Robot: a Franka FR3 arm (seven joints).
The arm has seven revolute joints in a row. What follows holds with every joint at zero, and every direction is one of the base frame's. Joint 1 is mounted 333 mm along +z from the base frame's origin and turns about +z. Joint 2 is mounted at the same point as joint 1 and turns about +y. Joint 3 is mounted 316 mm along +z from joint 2 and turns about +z. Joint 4 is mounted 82.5 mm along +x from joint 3 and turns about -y. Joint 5 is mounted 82.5 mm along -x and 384 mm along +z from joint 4 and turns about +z. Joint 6 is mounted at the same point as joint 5 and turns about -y. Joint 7 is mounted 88 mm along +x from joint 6 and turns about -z. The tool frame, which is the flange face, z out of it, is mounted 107 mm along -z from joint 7; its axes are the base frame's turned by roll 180, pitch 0 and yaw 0 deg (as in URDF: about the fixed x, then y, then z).
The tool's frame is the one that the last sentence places.
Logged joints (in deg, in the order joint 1, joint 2, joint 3, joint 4, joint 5, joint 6, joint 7), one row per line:
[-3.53, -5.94, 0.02, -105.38, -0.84, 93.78, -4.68]
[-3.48, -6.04, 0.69, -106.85, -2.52, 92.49, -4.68]
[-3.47, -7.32, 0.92, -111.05, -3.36, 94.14, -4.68]
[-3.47, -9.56, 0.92, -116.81, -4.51, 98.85, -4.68]
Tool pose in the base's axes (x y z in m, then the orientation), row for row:
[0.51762, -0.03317, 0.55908, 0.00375, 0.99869, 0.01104, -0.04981]
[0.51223, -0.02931, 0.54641, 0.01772, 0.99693, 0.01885, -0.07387]
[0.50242, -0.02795, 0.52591, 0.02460, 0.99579, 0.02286, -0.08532]
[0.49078, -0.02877, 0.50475, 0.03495, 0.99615, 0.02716, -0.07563]
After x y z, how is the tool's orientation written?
As a quaternion, w x y z.
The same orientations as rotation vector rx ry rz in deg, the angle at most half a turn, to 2 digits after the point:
[179.34, 1.98, -8.94]
[177.45, 3.36, -13.15]
[176.49, 4.05, -15.12]
[175.42, 4.78, -13.32]

